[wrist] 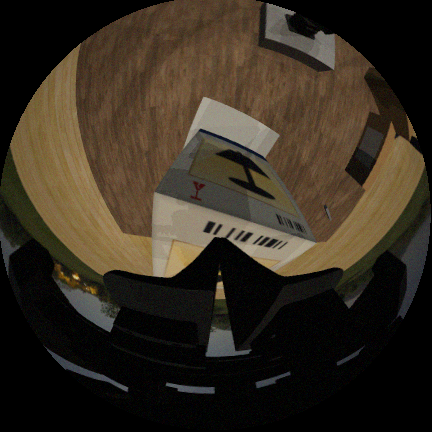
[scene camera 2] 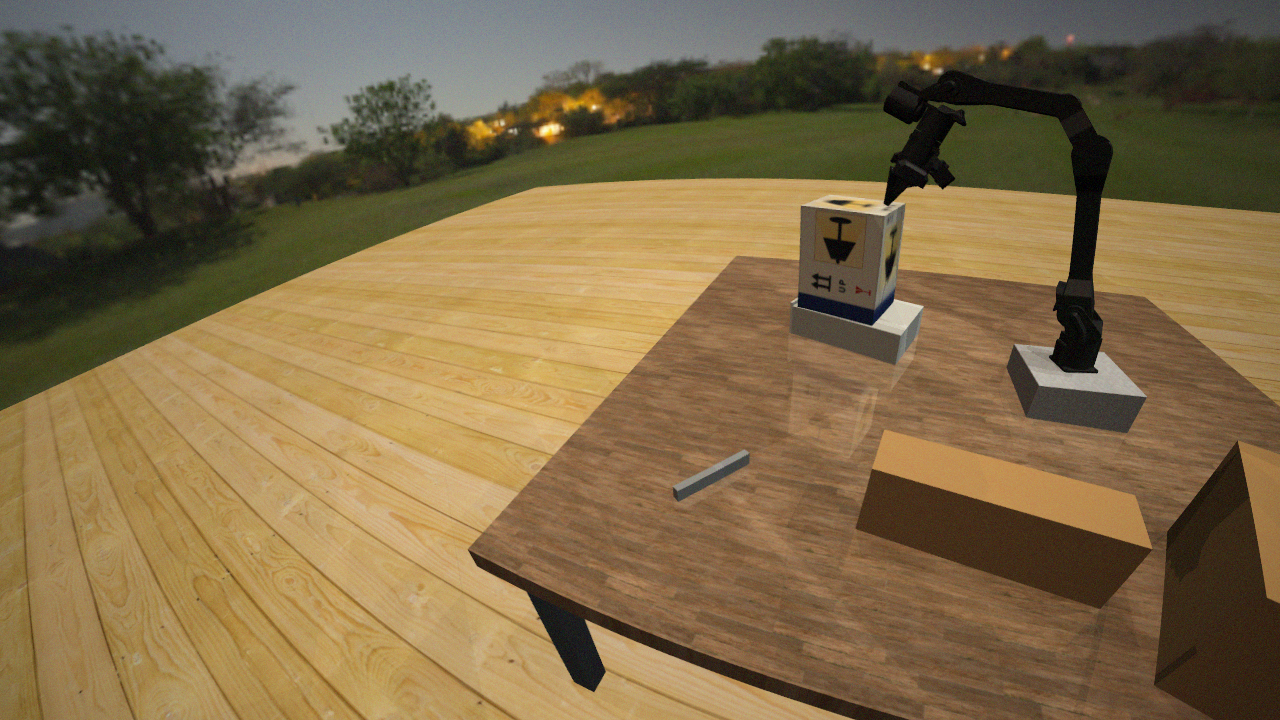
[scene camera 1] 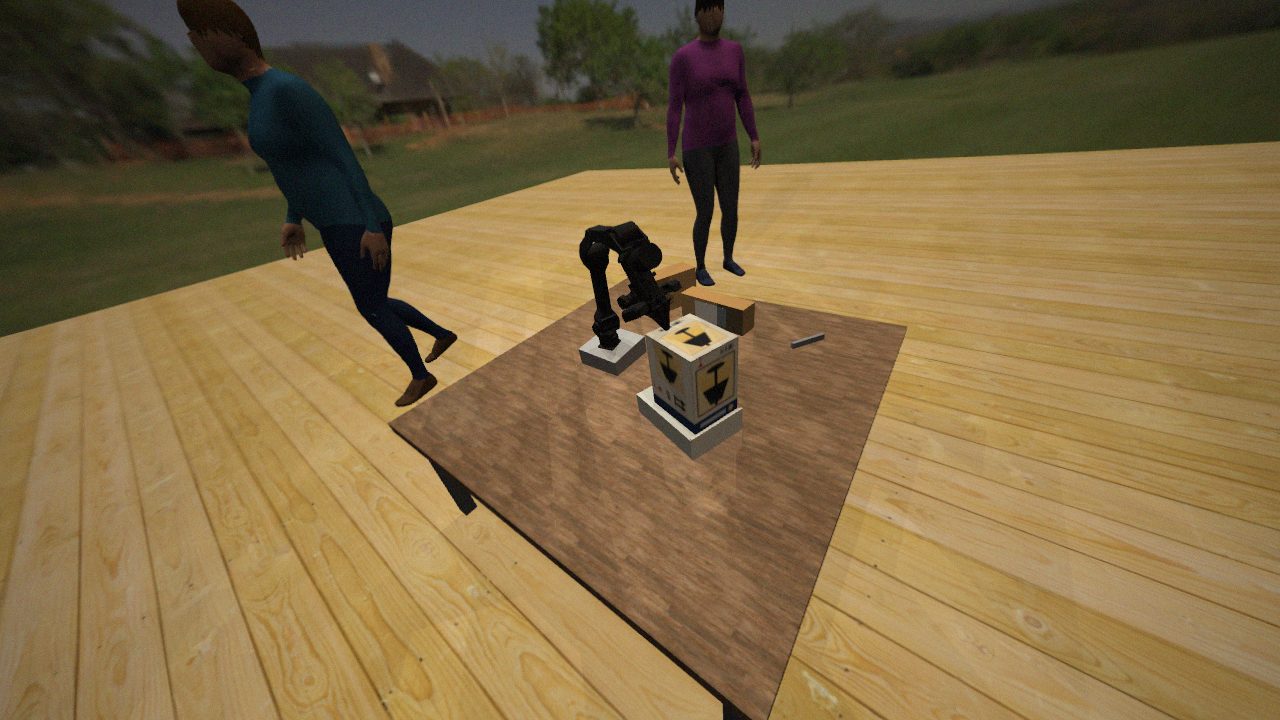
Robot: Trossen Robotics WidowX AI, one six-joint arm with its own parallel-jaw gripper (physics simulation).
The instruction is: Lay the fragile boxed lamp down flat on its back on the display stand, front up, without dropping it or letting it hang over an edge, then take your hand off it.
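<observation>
The boxed lamp is a white carton with black lamp pictures on yellow panels and a dark blue band at its foot. It stands upright on the display stand, a low white block. My gripper is shut and empty. Its tips are at the top of the box, by the edge on the side of my arm's base; whether they touch it I cannot tell. In the wrist view the fingers cover part of the box's top.
My arm's base stands on a grey block. A long brown box, another brown box and a small grey bar are on the wooden table. Two people stand beyond it.
</observation>
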